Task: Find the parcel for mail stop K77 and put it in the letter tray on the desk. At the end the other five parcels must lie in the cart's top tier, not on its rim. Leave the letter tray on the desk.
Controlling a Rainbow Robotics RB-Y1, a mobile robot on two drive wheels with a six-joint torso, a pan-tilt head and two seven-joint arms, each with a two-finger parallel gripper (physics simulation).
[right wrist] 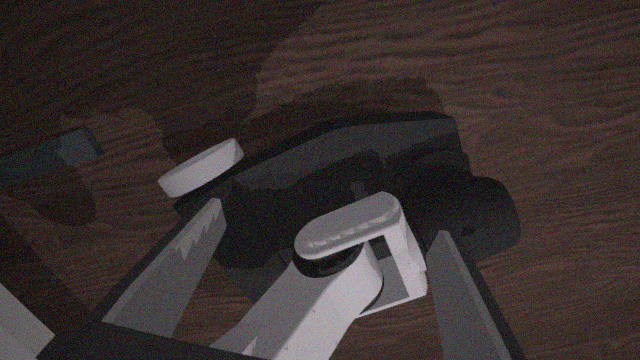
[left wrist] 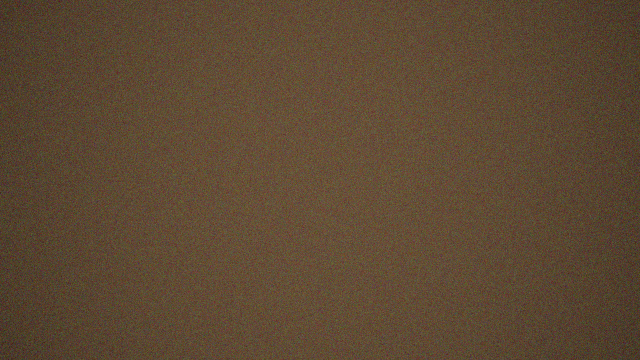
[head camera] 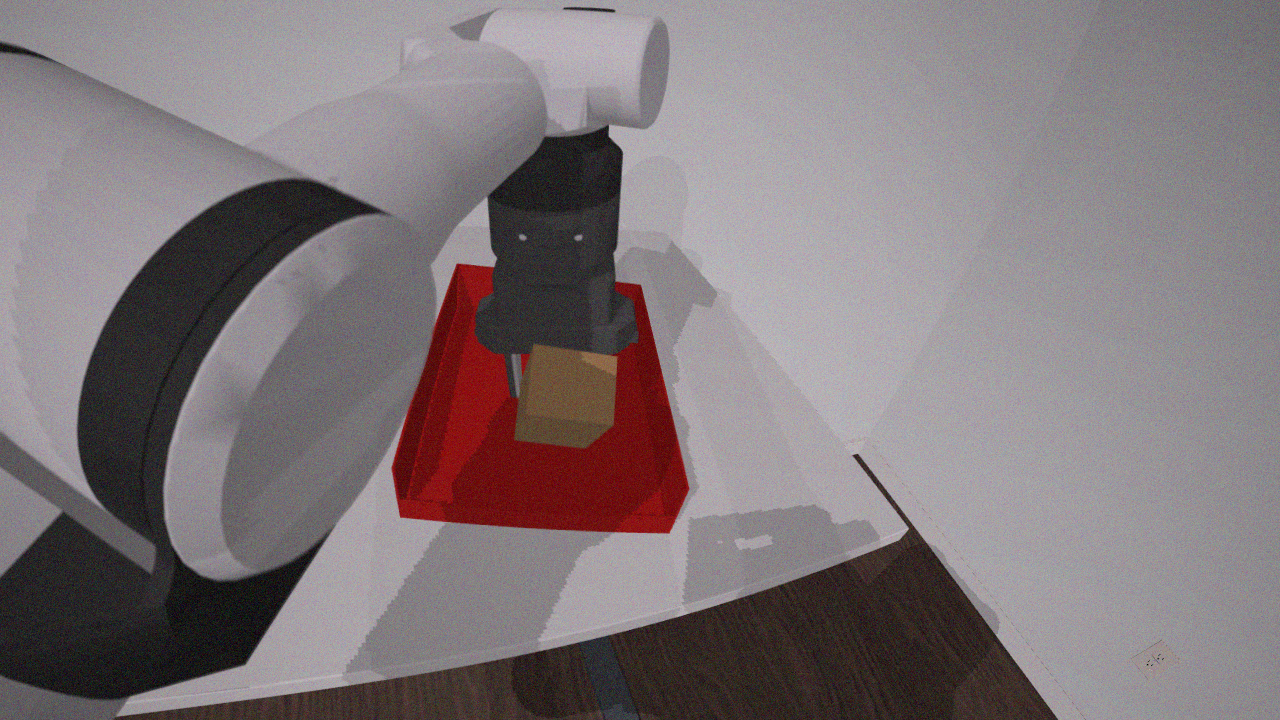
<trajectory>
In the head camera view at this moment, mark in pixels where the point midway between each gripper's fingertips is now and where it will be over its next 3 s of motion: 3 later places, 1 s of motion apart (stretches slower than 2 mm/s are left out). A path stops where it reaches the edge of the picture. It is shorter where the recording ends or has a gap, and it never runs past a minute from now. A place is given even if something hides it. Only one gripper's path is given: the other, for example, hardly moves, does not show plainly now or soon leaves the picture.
My left gripper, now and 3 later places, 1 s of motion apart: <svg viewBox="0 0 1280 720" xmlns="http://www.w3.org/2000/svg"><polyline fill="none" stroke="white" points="558,390 509,310 487,277 486,338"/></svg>
</trajectory>
